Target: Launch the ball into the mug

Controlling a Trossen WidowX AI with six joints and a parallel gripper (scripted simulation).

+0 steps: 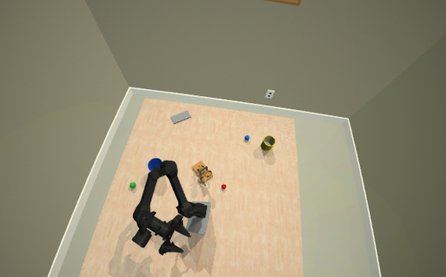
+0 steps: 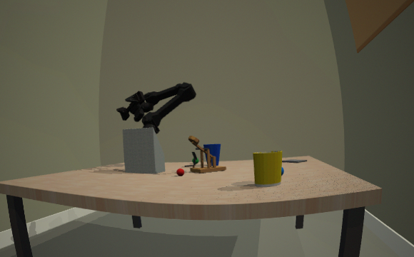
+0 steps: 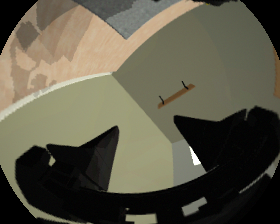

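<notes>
Now: the wooden catapult 40 cm ahead of my gripper tip and 26 cm below it. From my gripper tip the other things lie so: red ball: 35 cm ahead, 32 cm below, 15 cm to the right; then blue cup: 41 cm ahead, 31 cm to the left, 31 cm below; then green ball: 46 cm to the left, 32 cm below, 28 cm ahead.
</notes>
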